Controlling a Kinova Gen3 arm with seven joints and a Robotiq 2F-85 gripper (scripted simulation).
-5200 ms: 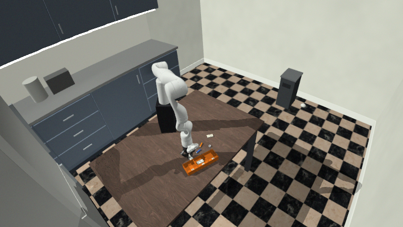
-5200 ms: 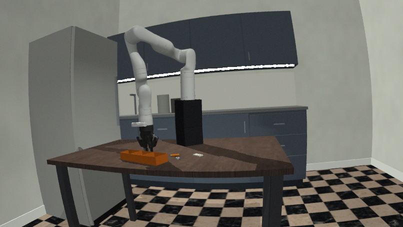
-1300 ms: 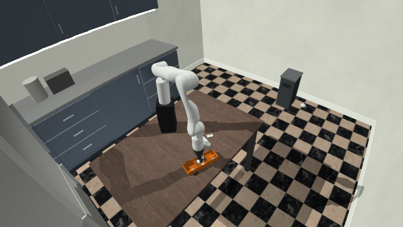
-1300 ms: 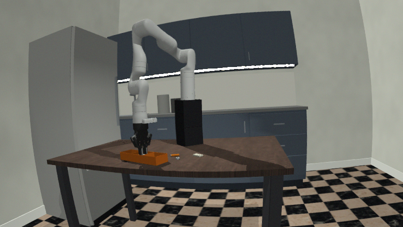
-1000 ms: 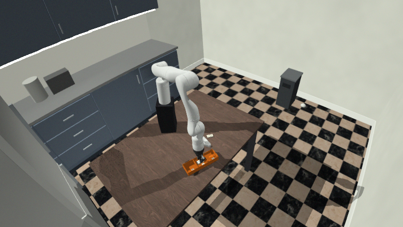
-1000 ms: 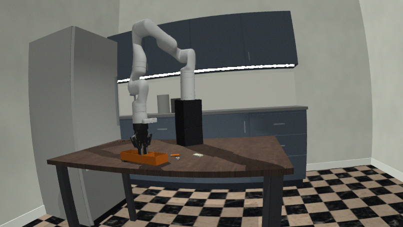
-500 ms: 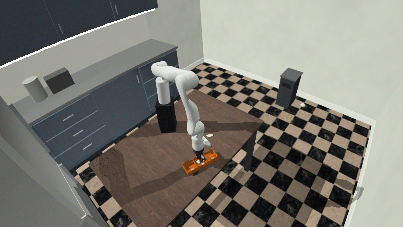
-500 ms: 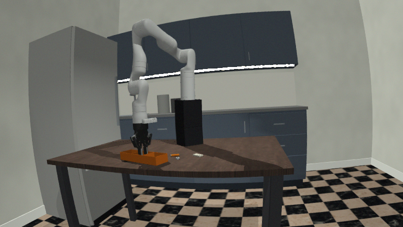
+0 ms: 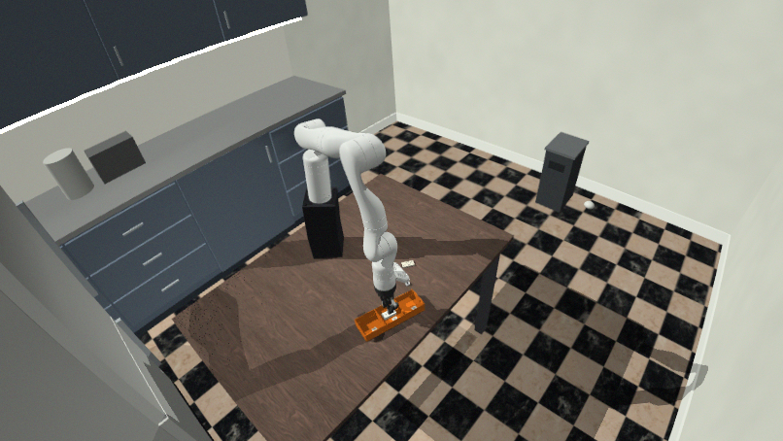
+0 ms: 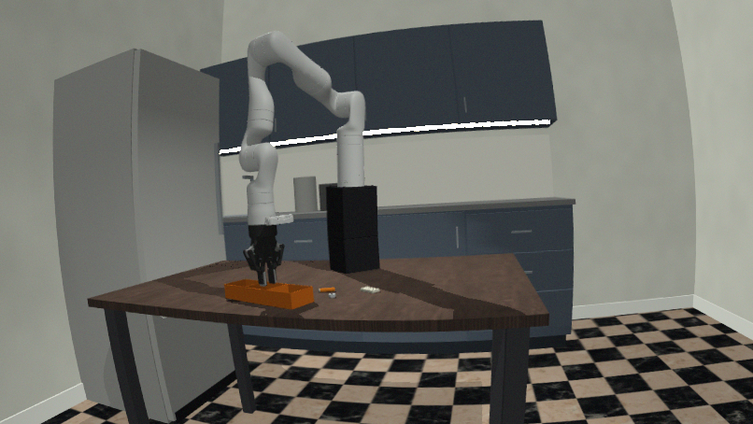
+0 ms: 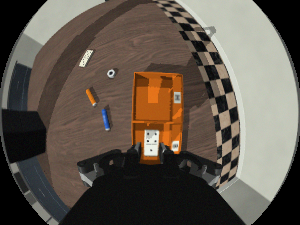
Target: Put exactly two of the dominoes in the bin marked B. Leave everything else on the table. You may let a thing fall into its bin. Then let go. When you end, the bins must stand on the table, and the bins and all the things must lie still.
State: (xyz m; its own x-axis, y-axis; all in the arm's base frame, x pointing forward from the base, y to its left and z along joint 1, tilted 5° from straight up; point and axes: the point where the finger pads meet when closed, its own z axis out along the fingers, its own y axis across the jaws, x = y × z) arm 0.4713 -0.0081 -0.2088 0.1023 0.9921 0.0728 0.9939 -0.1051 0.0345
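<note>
My hand is 40 mm above the orange bin tray and 10 mm short of it. The rest, counted from my hand: blue marker (90 mm behind, 50 mm to the left, 50 mm below); then small nut (150 mm to the left, 70 mm behind, 50 mm below); then orange marker (130 mm behind, 100 mm to the left, 50 mm below).
</note>
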